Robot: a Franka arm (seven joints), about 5 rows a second.
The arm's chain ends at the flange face. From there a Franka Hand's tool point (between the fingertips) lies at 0.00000 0.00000 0.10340 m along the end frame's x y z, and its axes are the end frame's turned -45 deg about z.
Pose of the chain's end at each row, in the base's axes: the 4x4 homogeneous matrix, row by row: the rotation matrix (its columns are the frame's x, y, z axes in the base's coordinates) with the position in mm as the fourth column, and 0 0 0 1 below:
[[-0.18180 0.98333 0.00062 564.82], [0.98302 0.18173 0.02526 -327.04], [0.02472 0.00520 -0.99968 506.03], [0 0 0 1]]
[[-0.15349 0.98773 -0.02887 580.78], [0.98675 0.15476 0.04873 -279.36], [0.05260 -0.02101 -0.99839 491.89], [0 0 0 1]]
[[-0.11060 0.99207 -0.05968 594.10], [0.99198 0.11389 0.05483 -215.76], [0.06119 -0.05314 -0.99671 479.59], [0 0 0 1]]
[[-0.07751 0.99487 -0.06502 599.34], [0.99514 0.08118 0.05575 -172.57], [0.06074 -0.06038 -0.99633 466.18], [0 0 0 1]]
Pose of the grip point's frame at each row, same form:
[[-0.82387 0.56677 0.00062 564.88], [0.56660 0.82360 0.02526 -324.43], [0.01380 0.02116 -0.99968 402.66], [0 0 0 1]]
[[-0.80696 0.58990 -0.02887 577.79], [0.58831 0.80717 0.04873 -274.32], [0.05205 0.02234 -0.99839 388.66], [0 0 0 1]]
[[-0.77971 0.62329 -0.05968 587.93], [0.62090 0.78197 0.05483 -210.09], [0.08084 0.00569 -0.99671 376.53], [0 0 0 1]]
[[-0.75829 0.64867 -0.06502 592.62], [0.64627 0.76107 0.05575 -166.81], [0.08564 0.00025 -0.99633 363.16], [0 0 0 1]]

